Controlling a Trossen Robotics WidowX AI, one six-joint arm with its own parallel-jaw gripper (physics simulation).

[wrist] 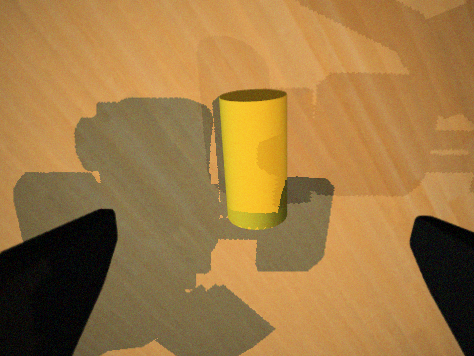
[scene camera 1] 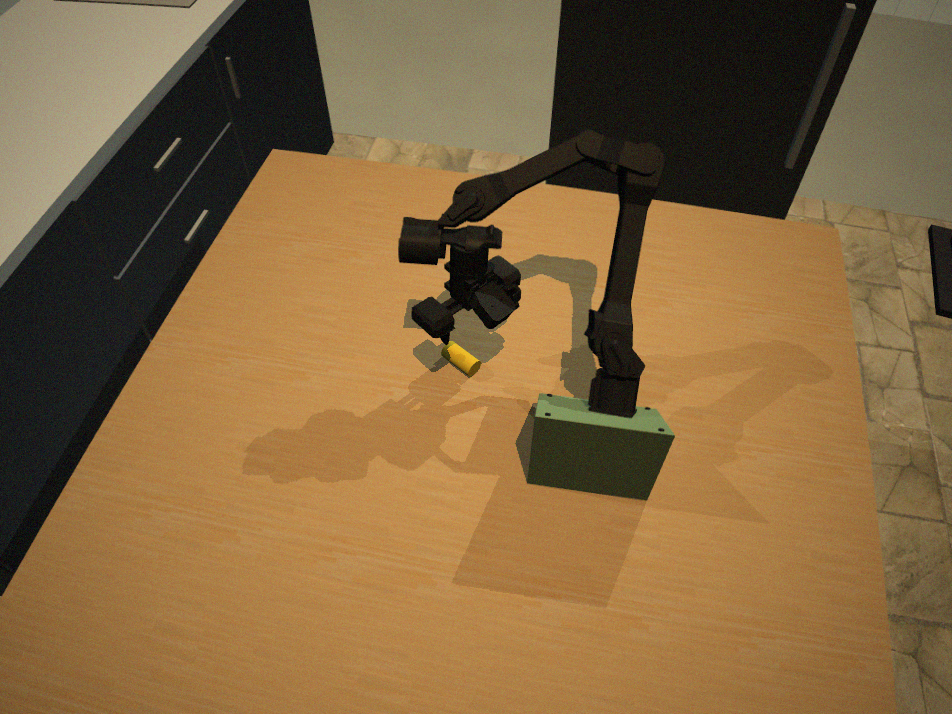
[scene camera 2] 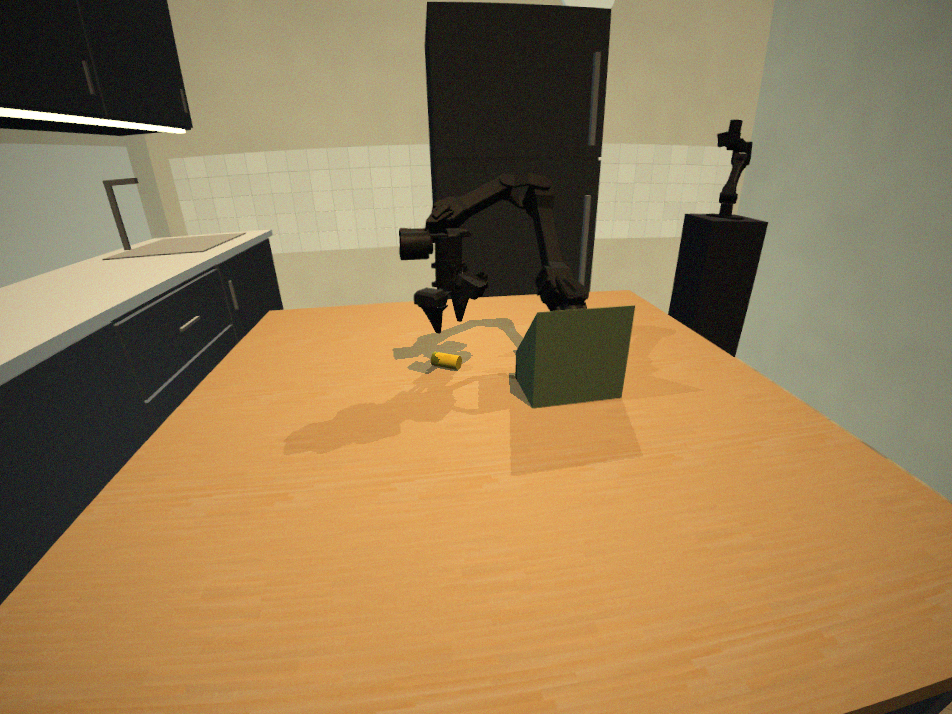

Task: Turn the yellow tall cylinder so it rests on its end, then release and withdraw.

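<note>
The yellow tall cylinder (scene camera 1: 462, 359) (scene camera 2: 446, 360) (wrist: 254, 155) lies on its side on the wooden table (scene camera 1: 307, 599) (scene camera 2: 384, 576). In the wrist view its long axis runs up and down the picture, and one flat end shows at the top. My gripper (scene camera 1: 469, 333) (scene camera 2: 449, 326) (wrist: 265, 226) is open and empty, pointing down above the cylinder. Its fingers stand wide apart, one to each side in the wrist view, and do not touch the cylinder. Shadows of the arm fall over the cylinder's lower end and the table around it.
The green base block (scene camera 1: 599, 457) (scene camera 2: 584, 357) carries the arm and stands to the right of the cylinder in both scene views. A kitchen counter (scene camera 1: 99, 84) (scene camera 2: 92, 284) runs along the left. A dark fridge (scene camera 1: 676, 99) (scene camera 2: 511, 115) stands behind the table.
</note>
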